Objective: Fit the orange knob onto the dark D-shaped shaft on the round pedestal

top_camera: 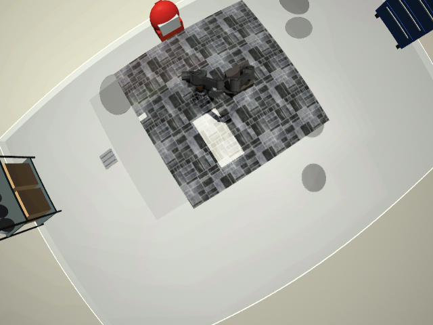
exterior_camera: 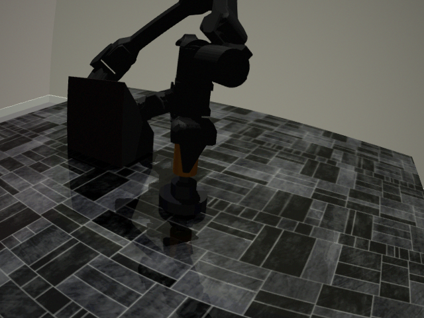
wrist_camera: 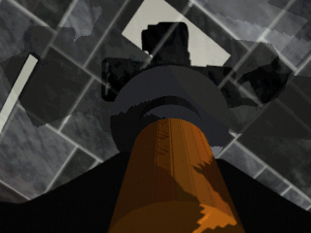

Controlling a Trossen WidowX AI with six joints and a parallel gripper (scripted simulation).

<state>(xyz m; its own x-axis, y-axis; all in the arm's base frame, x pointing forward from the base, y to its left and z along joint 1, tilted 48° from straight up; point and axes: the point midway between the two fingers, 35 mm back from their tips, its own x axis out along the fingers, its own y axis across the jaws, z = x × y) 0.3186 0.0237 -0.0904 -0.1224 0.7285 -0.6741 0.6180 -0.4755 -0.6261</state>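
The orange knob lies 20 mm above my gripper tip. The rest, counted from my gripper tip: round pedestal (40 mm below).
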